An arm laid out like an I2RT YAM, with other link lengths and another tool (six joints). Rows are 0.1 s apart.
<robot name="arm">
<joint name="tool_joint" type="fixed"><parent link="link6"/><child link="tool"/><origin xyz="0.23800 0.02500 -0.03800" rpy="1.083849 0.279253 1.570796"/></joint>
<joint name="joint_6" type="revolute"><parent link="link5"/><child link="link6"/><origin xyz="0.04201 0.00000 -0.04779"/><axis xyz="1 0 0"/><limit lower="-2.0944" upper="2.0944"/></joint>
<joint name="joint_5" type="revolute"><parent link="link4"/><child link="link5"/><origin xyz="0.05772 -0.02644 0.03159"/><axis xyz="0 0 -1"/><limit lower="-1.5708" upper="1.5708"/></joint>
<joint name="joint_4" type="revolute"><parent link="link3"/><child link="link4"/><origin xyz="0.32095 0.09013 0.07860"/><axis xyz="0 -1 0"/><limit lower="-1.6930" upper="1.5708"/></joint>
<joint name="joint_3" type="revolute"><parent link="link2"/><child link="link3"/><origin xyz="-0.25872 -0.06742 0.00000"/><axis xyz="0 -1 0"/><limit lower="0.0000" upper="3.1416"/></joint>
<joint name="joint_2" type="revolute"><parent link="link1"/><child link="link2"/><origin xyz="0.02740 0.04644 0.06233"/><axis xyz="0 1 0"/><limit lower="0.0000" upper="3.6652"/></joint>
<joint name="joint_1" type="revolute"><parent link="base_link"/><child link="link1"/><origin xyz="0.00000 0.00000 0.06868"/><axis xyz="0 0 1"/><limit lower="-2.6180" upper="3.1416"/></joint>
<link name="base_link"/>
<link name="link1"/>
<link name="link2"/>
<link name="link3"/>
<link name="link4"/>
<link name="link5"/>
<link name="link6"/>
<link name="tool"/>
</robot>
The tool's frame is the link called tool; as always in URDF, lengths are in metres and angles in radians.
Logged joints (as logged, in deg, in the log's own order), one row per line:
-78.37 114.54 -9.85 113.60 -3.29 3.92
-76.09 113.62 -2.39 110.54 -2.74 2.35
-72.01 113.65 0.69 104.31 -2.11 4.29
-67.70 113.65 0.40 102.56 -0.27 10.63
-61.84 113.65 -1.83 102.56 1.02 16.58
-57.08 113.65 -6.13 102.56 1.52 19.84
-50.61 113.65 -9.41 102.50 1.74 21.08
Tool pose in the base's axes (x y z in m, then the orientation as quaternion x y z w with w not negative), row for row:
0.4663 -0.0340 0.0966 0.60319 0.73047 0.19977 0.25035
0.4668 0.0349 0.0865 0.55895 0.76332 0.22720 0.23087
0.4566 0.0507 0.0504 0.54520 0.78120 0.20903 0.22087
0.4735 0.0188 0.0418 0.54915 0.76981 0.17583 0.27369
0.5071 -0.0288 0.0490 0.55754 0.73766 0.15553 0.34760
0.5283 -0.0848 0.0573 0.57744 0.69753 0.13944 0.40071
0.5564 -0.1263 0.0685 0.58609 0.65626 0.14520 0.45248
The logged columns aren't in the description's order. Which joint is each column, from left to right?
Columns, left to right: joint_4, joint_2, joint_1, joint_3, joint_6, joint_5.
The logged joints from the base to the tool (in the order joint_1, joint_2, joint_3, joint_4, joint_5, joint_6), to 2 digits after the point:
-9.85 114.54 113.60 -78.37 3.92 -3.29
-2.39 113.62 110.54 -76.09 2.35 -2.74
0.69 113.65 104.31 -72.01 4.29 -2.11
0.40 113.65 102.56 -67.70 10.63 -0.27
-1.83 113.65 102.56 -61.84 16.58 1.02
-6.13 113.65 102.56 -57.08 19.84 1.52
-9.41 113.65 102.50 -50.61 21.08 1.74

